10 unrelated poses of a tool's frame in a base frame.
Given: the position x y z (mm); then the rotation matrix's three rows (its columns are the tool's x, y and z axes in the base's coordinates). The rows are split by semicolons.
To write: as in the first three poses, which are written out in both.
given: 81 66 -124; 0.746 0.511 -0.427; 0.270 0.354 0.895; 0.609 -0.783 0.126
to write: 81 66 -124 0.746 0.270 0.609 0.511 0.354 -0.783
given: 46 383 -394; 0.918 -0.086 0.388; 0.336 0.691 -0.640; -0.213 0.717 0.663
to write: 46 383 -394 0.918 0.336 -0.213 -0.086 0.691 0.717
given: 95 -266 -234; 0.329 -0.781 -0.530; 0.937 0.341 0.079; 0.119 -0.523 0.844
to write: 95 -266 -234 0.329 0.937 0.119 -0.781 0.341 -0.523
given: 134 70 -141; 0.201 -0.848 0.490; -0.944 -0.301 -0.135; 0.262 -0.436 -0.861
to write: 134 70 -141 0.201 -0.944 0.262 -0.848 -0.301 -0.436
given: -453 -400 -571; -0.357 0.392 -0.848; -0.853 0.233 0.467; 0.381 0.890 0.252
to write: -453 -400 -571 -0.357 -0.853 0.381 0.392 0.233 0.890
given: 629 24 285; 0.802 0.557 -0.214; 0.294 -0.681 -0.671; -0.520 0.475 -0.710
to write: 629 24 285 0.802 0.294 -0.520 0.557 -0.681 0.475
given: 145 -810 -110; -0.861 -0.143 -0.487; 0.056 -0.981 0.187; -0.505 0.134 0.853
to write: 145 -810 -110 -0.861 0.056 -0.505 -0.143 -0.981 0.134
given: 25 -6 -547; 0.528 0.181 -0.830; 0.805 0.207 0.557; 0.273 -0.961 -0.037
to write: 25 -6 -547 0.528 0.805 0.273 0.181 0.207 -0.961
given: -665 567 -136; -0.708 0.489 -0.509; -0.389 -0.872 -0.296; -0.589 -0.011 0.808
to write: -665 567 -136 -0.708 -0.389 -0.589 0.489 -0.872 -0.011
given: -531 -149 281; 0.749 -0.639 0.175; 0.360 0.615 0.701; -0.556 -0.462 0.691
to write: -531 -149 281 0.749 0.360 -0.556 -0.639 0.615 -0.462
